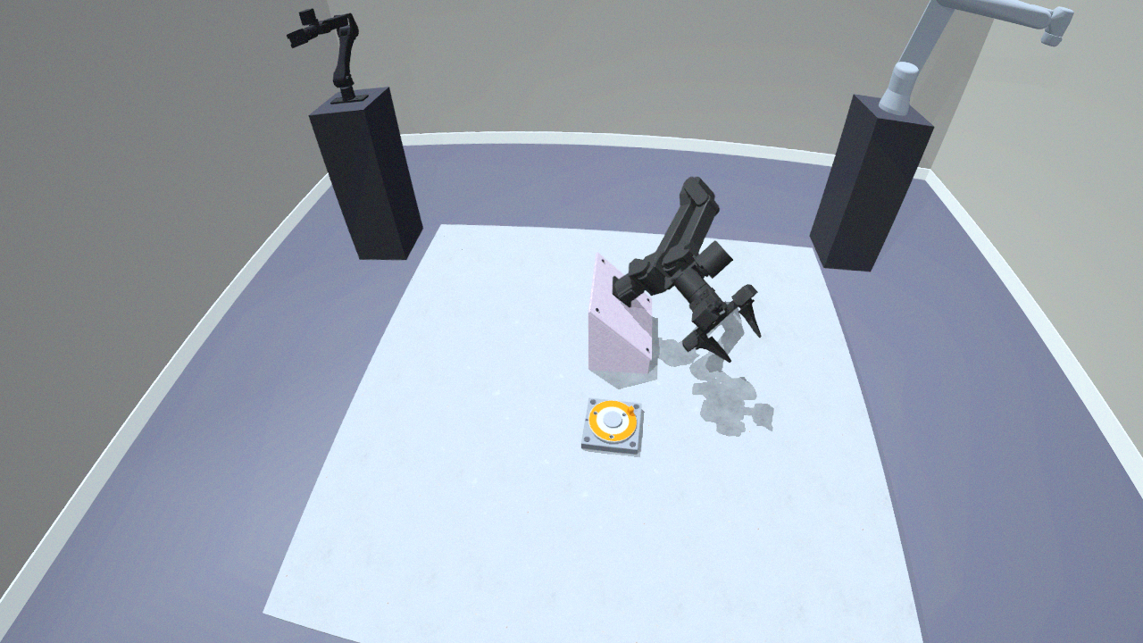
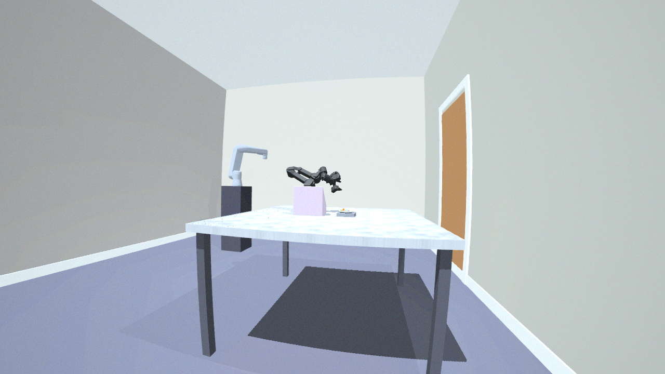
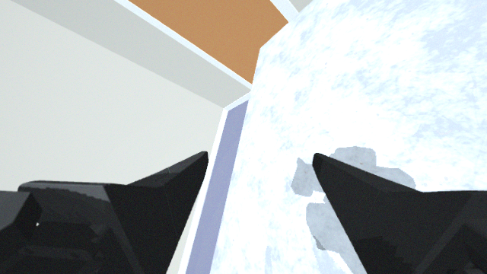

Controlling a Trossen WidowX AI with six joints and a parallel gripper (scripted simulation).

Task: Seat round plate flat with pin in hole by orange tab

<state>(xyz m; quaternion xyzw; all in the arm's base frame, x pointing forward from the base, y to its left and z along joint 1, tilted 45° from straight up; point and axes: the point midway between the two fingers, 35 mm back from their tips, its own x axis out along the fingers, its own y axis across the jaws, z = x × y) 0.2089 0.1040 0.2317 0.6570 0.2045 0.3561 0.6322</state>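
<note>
My gripper tip is now 25 cm to the left of the round plate, 18 cm above it and 6 cm short of it. Also, from my gripper tip: grey square base: 27 cm to the right, 19 cm below, 7 cm ahead.
</note>
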